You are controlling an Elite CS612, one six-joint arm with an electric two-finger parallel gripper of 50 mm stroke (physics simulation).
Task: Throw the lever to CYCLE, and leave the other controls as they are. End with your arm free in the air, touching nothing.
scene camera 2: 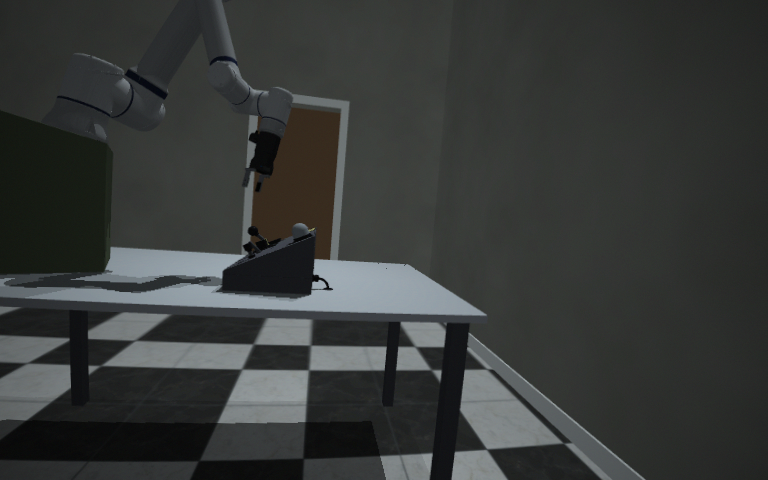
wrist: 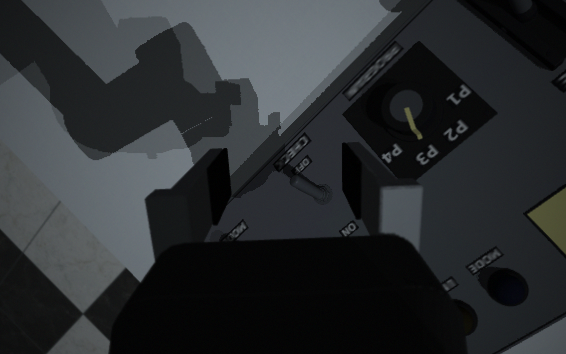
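Seen in the pictures: gripper, fingertip midpoint: (scene camera 2: 251, 189) (wrist: 285, 169); arm's base, link origin: (scene camera 2: 74, 137).
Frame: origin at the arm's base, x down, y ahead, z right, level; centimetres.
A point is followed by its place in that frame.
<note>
A dark wedge-shaped control console (scene camera 2: 277, 274) {x 37.5, y 67.5, z 40.2 cm} (wrist: 480, 195) {x 30.1, y 72.8, z 10.3 cm} stands on the table (scene camera 2: 373, 288) {x 43.2, y 100.0, z 33.3 cm}. A black ball-topped lever (scene camera 2: 253, 230) {x 28.3, y 60.2, z -2.9 cm} sticks up from its sloping face. At the wrist view's top right, part of a dark slotted housing (wrist: 542, 37) {x 32.9, y 68.6, z -2.7 cm} with a grey shaft shows; its position label is cut off, and CYCLE cannot be read. My gripper (scene camera 2: 252, 187) {x 12.7, y 58.6, z 13.0 cm} (wrist: 285, 169) {x 12.7, y 58.6, z 13.0 cm} is open and empty, above the console and apart from it. Between its fingers in the wrist view, a small toggle switch (wrist: 307, 189) {x 31.3, y 60.7, z 19.6 cm} leans toward OFF.
The PROCESS knob (wrist: 406, 105) {x 31.0, y 63.1, z 7.9 cm} has its yellow mark near P3. A blue button (wrist: 507, 287) {x 25.5, y 77.5, z 14.3 cm}, an amber button (wrist: 468, 318) {x 25.7, y 77.4, z 18.4 cm} and a yellow plate (wrist: 552, 215) {x 28.2, y 77.3, z 8.1 cm} are on the console. A pale dome (scene camera 2: 300, 229) {x 24.2, y 73.7, z 37.7 cm} tops its back; a cable (scene camera 2: 323, 280) {x 40.3, y 82.3, z 34.5 cm} leaves behind. A green block (scene camera 2: 53, 198) {x 20.5, y 2.0, z 16.9 cm} stands left.
</note>
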